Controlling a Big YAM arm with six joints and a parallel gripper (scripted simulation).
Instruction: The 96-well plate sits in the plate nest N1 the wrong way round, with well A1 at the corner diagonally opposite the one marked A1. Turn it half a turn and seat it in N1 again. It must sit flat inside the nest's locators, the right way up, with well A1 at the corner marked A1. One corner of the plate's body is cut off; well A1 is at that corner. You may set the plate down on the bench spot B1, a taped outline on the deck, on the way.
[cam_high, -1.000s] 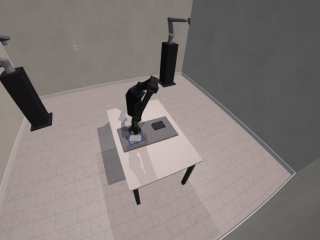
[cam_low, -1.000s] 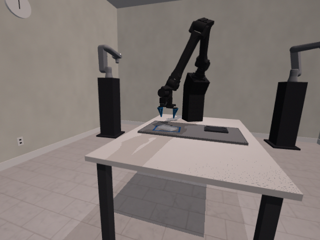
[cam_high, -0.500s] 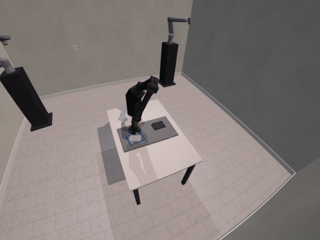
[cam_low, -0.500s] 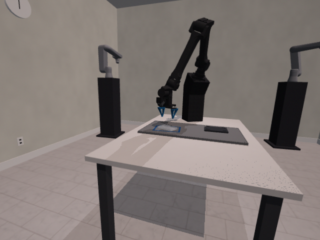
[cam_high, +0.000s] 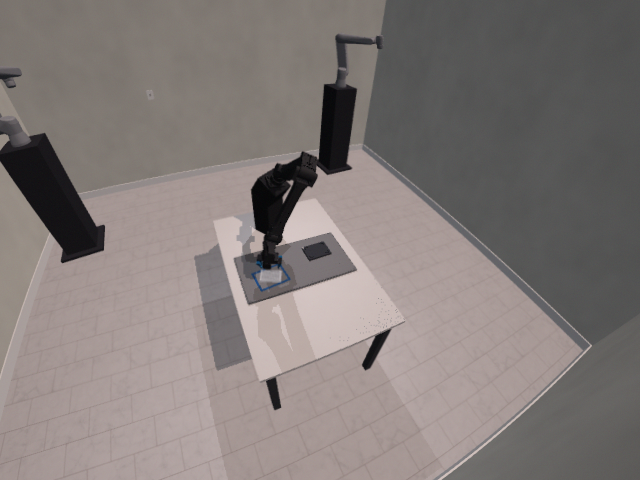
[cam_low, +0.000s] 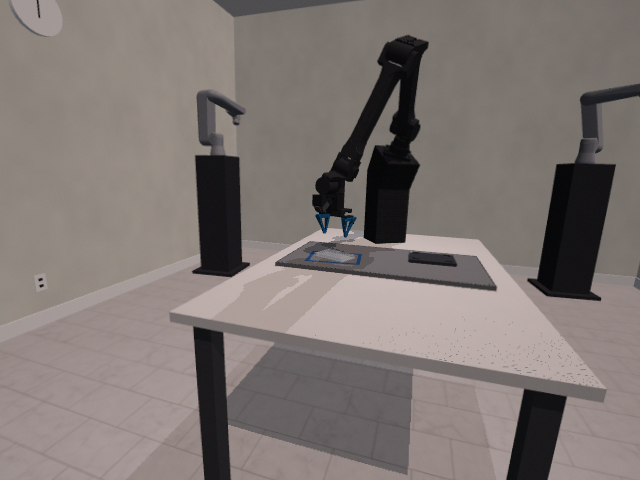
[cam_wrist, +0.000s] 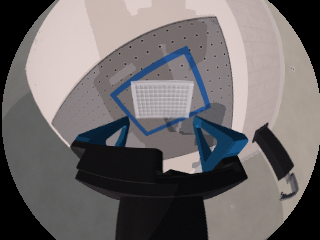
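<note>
Now: hand 9 cm above the 96-well plate. The rest, counted from my hand: dark plate nest N1: 7 cm behind, 36 cm to the left, 9 cm below.
</note>
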